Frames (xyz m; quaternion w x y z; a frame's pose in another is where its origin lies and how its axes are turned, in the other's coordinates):
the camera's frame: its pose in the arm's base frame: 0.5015 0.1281 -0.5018 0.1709 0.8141 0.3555 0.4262
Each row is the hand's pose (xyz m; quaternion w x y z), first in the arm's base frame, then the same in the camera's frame.
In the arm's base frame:
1: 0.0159 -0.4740 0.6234 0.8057 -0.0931 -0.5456 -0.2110
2: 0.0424 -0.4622 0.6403 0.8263 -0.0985 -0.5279 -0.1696
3: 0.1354 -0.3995 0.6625 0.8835 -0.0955 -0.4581 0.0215
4: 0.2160 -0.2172 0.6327 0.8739 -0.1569 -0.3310 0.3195
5: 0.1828 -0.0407 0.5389 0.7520 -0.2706 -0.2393 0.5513
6: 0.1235 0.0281 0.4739 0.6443 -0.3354 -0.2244 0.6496
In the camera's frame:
1: 0.0214 0.8585 -1.0616 0.2220 0.8294 0.5118 -0.0316
2: 0.0498 0.8716 -1.0495 0.1989 0.8543 0.4801 -0.0136
3: 0.1437 0.8816 -0.9849 0.0804 0.9385 0.3342 0.0339
4: 0.2896 0.7737 -0.8974 0.0401 -0.9929 -0.0403 -0.1042
5: 0.3511 0.5832 -0.8659 0.0581 -0.9565 0.2559 -0.1277
6: 0.3409 0.4723 -0.8750 0.0341 -0.9084 0.4044 -0.1001

